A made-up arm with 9 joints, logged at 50 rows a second.
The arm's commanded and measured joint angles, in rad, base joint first. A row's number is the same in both.
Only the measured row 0 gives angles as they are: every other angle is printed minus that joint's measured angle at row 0.
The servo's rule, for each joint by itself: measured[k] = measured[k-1] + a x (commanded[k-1-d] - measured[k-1]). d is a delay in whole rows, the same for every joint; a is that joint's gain. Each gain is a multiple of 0.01, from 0.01 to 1. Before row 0 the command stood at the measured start. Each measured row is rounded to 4 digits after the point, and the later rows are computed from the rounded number. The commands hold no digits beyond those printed.
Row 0, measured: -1.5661, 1.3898, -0.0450, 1.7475, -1.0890, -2.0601, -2.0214, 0.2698, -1.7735
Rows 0 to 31, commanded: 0.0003, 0.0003, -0.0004, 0.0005, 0.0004, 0.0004, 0.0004, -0.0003, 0.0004; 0.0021, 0.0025, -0.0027, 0.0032, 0.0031, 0.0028, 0.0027, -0.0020, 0.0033; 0.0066, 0.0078, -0.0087, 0.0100, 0.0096, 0.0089, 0.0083, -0.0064, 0.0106; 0.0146, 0.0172, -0.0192, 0.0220, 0.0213, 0.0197, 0.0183, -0.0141, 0.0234; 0.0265, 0.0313, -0.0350, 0.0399, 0.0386, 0.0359, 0.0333, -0.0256, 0.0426; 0.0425, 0.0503, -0.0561, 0.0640, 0.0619, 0.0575, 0.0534, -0.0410, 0.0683; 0.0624, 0.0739, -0.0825, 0.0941, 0.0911, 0.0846, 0.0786, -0.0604, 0.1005; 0.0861, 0.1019, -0.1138, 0.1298, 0.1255, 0.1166, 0.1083, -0.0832, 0.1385; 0.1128, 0.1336, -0.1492, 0.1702, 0.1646, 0.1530, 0.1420, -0.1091, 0.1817; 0.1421, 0.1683, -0.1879, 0.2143, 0.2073, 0.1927, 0.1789, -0.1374, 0.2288; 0.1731, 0.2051, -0.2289, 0.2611, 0.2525, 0.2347, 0.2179, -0.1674, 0.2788; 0.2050, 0.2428, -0.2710, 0.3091, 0.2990, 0.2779, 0.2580, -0.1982, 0.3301; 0.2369, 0.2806, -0.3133, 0.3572, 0.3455, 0.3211, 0.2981, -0.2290, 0.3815; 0.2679, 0.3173, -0.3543, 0.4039, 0.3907, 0.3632, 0.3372, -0.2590, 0.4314; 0.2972, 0.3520, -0.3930, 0.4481, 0.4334, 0.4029, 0.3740, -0.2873, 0.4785; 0.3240, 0.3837, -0.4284, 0.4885, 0.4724, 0.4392, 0.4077, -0.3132, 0.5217; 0.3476, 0.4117, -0.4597, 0.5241, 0.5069, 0.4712, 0.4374, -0.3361, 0.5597; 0.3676, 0.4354, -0.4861, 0.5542, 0.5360, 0.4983, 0.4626, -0.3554, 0.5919; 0.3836, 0.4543, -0.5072, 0.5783, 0.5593, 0.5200, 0.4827, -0.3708, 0.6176; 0.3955, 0.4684, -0.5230, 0.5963, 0.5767, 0.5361, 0.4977, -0.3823, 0.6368; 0.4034, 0.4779, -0.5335, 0.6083, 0.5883, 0.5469, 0.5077, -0.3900, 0.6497; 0.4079, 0.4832, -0.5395, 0.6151, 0.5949, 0.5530, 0.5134, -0.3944, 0.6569; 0.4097, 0.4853, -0.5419, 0.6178, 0.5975, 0.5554, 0.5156, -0.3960, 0.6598; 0.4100, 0.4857, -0.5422, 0.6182, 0.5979, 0.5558, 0.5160, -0.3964, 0.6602; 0.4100, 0.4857, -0.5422, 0.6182, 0.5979, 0.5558, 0.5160, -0.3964, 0.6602; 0.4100, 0.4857, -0.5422, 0.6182, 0.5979, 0.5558, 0.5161, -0.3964, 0.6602; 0.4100, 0.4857, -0.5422, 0.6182, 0.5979, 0.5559, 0.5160, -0.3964, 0.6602; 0.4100, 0.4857, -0.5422, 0.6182, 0.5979, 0.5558, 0.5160, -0.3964, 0.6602; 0.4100, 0.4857, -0.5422, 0.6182, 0.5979, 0.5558, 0.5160, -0.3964, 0.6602; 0.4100, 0.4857, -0.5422, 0.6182, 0.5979, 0.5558, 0.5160, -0.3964, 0.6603; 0.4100, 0.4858, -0.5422, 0.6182, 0.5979, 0.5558, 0.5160, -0.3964, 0.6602; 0.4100, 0.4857, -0.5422, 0.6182, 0.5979, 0.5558, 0.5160, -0.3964, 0.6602
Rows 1 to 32, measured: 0.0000, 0.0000, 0.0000, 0.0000, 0.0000, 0.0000, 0.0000, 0.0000, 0.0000; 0.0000, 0.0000, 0.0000, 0.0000, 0.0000, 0.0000, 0.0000, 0.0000, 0.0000; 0.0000, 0.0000, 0.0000, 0.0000, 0.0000, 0.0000, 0.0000, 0.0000, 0.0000; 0.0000, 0.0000, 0.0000, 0.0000, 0.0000, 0.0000, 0.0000, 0.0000, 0.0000; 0.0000, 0.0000, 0.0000, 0.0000, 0.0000, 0.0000, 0.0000, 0.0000, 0.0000; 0.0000, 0.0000, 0.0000, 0.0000, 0.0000, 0.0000, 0.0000, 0.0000, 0.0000; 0.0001, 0.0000, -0.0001, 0.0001, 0.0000, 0.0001, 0.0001, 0.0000, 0.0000; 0.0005, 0.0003, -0.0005, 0.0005, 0.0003, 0.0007, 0.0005, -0.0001, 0.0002; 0.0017, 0.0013, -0.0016, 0.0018, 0.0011, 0.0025, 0.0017, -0.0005, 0.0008; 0.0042, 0.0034, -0.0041, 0.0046, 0.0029, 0.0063, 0.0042, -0.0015, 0.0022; 0.0084, 0.0070, -0.0084, 0.0095, 0.0061, 0.0128, 0.0086, -0.0032, 0.0046; 0.0149, 0.0126, -0.0151, 0.0171, 0.0111, 0.0226, 0.0153, -0.0058, 0.0084; 0.0239, 0.0206, -0.0245, 0.0279, 0.0183, 0.0362, 0.0248, -0.0096, 0.0139; 0.0357, 0.0312, -0.0370, 0.0422, 0.0279, 0.0539, 0.0373, -0.0148, 0.0214; 0.0503, 0.0445, -0.0527, 0.0601, 0.0402, 0.0757, 0.0530, -0.0214, 0.0310; 0.0677, 0.0606, -0.0716, 0.0817, 0.0552, 0.1014, 0.0719, -0.0295, 0.0429; 0.0877, 0.0794, -0.0936, 0.1068, 0.0730, 0.1307, 0.0938, -0.0392, 0.0571; 0.1100, 0.1006, -0.1184, 0.1351, 0.0933, 0.1631, 0.1184, -0.0503, 0.0735; 0.1341, 0.1240, -0.1457, 0.1662, 0.1160, 0.1979, 0.1454, -0.0628, 0.0920; 0.1595, 0.1491, -0.1749, 0.1995, 0.1407, 0.2343, 0.1742, -0.0765, 0.1124; 0.1857, 0.1755, -0.2054, 0.2343, 0.1670, 0.2714, 0.2042, -0.0913, 0.1344; 0.2120, 0.2026, -0.2366, 0.2699, 0.1945, 0.3083, 0.2347, -0.1068, 0.1576; 0.2378, 0.2298, -0.2678, 0.3055, 0.2226, 0.3441, 0.2651, -0.1229, 0.1817; 0.2625, 0.2565, -0.2984, 0.3403, 0.2508, 0.3780, 0.2947, -0.1392, 0.2063; 0.2855, 0.2822, -0.3276, 0.3736, 0.2786, 0.4092, 0.3229, -0.1554, 0.2310; 0.3064, 0.3064, -0.3550, 0.4048, 0.3054, 0.4371, 0.3491, -0.1713, 0.2553; 0.3248, 0.3287, -0.3800, 0.4333, 0.3309, 0.4613, 0.3729, -0.1866, 0.2790; 0.3406, 0.3488, -0.4023, 0.4588, 0.3547, 0.4815, 0.3940, -0.2011, 0.3017; 0.3537, 0.3665, -0.4218, 0.4811, 0.3766, 0.4978, 0.4122, -0.2147, 0.3232; 0.3644, 0.3820, -0.4387, 0.5003, 0.3965, 0.5106, 0.4278, -0.2274, 0.3434; 0.3731, 0.3955, -0.4532, 0.5168, 0.4146, 0.5205, 0.4410, -0.2392, 0.3624; 0.3801, 0.4072, -0.4657, 0.5310, 0.4311, 0.5283, 0.4523, -0.2502, 0.3803
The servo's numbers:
d 6
a 0.19 0.13 0.14 0.14 0.09 0.22 0.15 0.07 0.06

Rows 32 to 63, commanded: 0.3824, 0.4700, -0.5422, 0.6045, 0.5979, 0.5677, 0.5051, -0.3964, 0.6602; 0.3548, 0.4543, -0.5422, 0.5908, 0.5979, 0.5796, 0.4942, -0.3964, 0.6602; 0.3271, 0.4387, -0.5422, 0.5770, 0.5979, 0.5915, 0.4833, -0.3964, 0.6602; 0.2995, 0.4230, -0.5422, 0.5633, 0.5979, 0.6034, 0.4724, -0.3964, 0.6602; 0.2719, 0.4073, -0.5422, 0.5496, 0.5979, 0.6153, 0.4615, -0.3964, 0.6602; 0.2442, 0.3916, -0.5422, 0.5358, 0.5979, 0.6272, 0.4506, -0.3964, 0.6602; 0.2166, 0.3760, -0.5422, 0.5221, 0.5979, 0.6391, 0.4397, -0.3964, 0.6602; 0.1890, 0.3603, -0.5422, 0.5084, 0.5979, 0.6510, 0.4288, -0.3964, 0.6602; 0.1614, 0.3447, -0.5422, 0.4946, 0.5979, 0.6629, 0.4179, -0.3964, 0.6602; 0.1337, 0.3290, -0.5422, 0.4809, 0.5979, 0.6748, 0.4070, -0.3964, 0.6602; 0.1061, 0.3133, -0.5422, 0.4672, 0.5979, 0.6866, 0.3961, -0.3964, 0.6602; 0.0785, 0.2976, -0.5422, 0.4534, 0.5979, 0.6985, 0.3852, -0.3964, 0.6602; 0.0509, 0.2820, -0.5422, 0.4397, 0.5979, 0.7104, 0.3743, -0.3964, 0.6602; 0.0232, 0.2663, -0.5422, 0.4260, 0.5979, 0.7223, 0.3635, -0.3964, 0.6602; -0.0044, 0.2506, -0.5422, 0.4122, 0.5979, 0.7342, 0.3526, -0.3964, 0.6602; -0.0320, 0.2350, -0.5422, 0.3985, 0.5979, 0.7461, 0.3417, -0.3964, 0.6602; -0.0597, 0.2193, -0.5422, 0.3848, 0.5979, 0.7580, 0.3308, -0.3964, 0.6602; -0.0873, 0.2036, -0.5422, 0.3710, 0.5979, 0.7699, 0.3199, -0.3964, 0.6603; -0.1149, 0.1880, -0.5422, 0.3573, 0.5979, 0.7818, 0.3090, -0.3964, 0.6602; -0.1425, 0.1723, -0.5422, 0.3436, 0.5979, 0.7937, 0.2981, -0.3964, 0.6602; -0.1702, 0.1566, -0.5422, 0.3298, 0.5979, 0.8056, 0.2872, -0.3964, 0.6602; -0.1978, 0.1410, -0.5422, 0.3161, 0.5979, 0.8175, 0.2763, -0.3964, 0.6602; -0.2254, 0.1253, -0.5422, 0.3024, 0.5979, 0.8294, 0.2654, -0.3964, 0.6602; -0.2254, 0.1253, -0.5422, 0.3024, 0.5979, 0.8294, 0.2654, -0.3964, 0.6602; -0.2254, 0.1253, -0.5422, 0.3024, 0.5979, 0.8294, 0.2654, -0.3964, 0.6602; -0.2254, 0.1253, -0.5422, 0.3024, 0.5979, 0.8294, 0.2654, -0.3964, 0.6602; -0.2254, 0.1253, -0.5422, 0.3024, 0.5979, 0.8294, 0.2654, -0.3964, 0.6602; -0.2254, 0.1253, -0.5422, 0.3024, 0.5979, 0.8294, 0.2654, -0.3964, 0.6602; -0.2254, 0.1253, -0.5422, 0.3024, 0.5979, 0.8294, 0.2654, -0.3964, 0.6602; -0.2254, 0.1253, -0.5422, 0.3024, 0.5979, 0.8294, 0.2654, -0.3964, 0.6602; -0.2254, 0.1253, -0.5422, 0.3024, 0.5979, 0.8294, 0.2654, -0.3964, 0.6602; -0.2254, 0.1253, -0.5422, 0.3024, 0.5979, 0.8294, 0.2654, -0.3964, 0.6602
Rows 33 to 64, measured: 0.3858, 0.4174, -0.4764, 0.5432, 0.4461, 0.5344, 0.4619, -0.2604, 0.3971; 0.3904, 0.4263, -0.4856, 0.5537, 0.4598, 0.5391, 0.4700, -0.2699, 0.4129; 0.3941, 0.4340, -0.4935, 0.5627, 0.4722, 0.5428, 0.4769, -0.2788, 0.4277; 0.3971, 0.4407, -0.5003, 0.5705, 0.4835, 0.5457, 0.4828, -0.2870, 0.4417; 0.3996, 0.4466, -0.5062, 0.5772, 0.4938, 0.5479, 0.4878, -0.2947, 0.4548; 0.4016, 0.4517, -0.5112, 0.5829, 0.5032, 0.5496, 0.4920, -0.3018, 0.4671; 0.3980, 0.4541, -0.5155, 0.5859, 0.5117, 0.5536, 0.4940, -0.3084, 0.4787; 0.3898, 0.4541, -0.5192, 0.5866, 0.5195, 0.5593, 0.4940, -0.3146, 0.4896; 0.3779, 0.4521, -0.5224, 0.5853, 0.5266, 0.5664, 0.4924, -0.3203, 0.4998; 0.3630, 0.4483, -0.5252, 0.5822, 0.5330, 0.5745, 0.4894, -0.3256, 0.5094; 0.3457, 0.4430, -0.5276, 0.5776, 0.5388, 0.5835, 0.4852, -0.3306, 0.5184; 0.3264, 0.4363, -0.5296, 0.5717, 0.5441, 0.5931, 0.4800, -0.3352, 0.5269; 0.3055, 0.4285, -0.5314, 0.5648, 0.5489, 0.6032, 0.4740, -0.3395, 0.5349; 0.2834, 0.4196, -0.5329, 0.5569, 0.5533, 0.6137, 0.4672, -0.3435, 0.5424; 0.2602, 0.4099, -0.5342, 0.5482, 0.5573, 0.6245, 0.4598, -0.3472, 0.5495; 0.2362, 0.3994, -0.5353, 0.5388, 0.5610, 0.6356, 0.4519, -0.3506, 0.5561; 0.2115, 0.3882, -0.5363, 0.5288, 0.5643, 0.6468, 0.4435, -0.3538, 0.5623; 0.1862, 0.3764, -0.5371, 0.5182, 0.5673, 0.6582, 0.4348, -0.3568, 0.5682; 0.1605, 0.3641, -0.5378, 0.5072, 0.5701, 0.6697, 0.4257, -0.3596, 0.5737; 0.1344, 0.3514, -0.5384, 0.4958, 0.5726, 0.6813, 0.4164, -0.3622, 0.5789; 0.1080, 0.3383, -0.5389, 0.4841, 0.5749, 0.6929, 0.4068, -0.3646, 0.5838; 0.0814, 0.3249, -0.5394, 0.4721, 0.5770, 0.7046, 0.3970, -0.3668, 0.5884; 0.0546, 0.3112, -0.5398, 0.4599, 0.5789, 0.7163, 0.3871, -0.3689, 0.5927; 0.0276, 0.2972, -0.5401, 0.4475, 0.5806, 0.7281, 0.3770, -0.3708, 0.5968; 0.0005, 0.2830, -0.5404, 0.4349, 0.5822, 0.7399, 0.3668, -0.3726, 0.6006; -0.0267, 0.2686, -0.5407, 0.4221, 0.5836, 0.7517, 0.3565, -0.3743, 0.6042; -0.0540, 0.2540, -0.5409, 0.4092, 0.5849, 0.7636, 0.3461, -0.3758, 0.6076; -0.0813, 0.2393, -0.5411, 0.3962, 0.5861, 0.7755, 0.3356, -0.3772, 0.6108; -0.1087, 0.2245, -0.5413, 0.3831, 0.5872, 0.7874, 0.3251, -0.3785, 0.6138; -0.1309, 0.2116, -0.5414, 0.3718, 0.5882, 0.7966, 0.3161, -0.3798, 0.6166; -0.1489, 0.2004, -0.5415, 0.3621, 0.5891, 0.8038, 0.3085, -0.3810, 0.6192; -0.1634, 0.1906, -0.5416, 0.3537, 0.5899, 0.8094, 0.3020, -0.3821, 0.6217
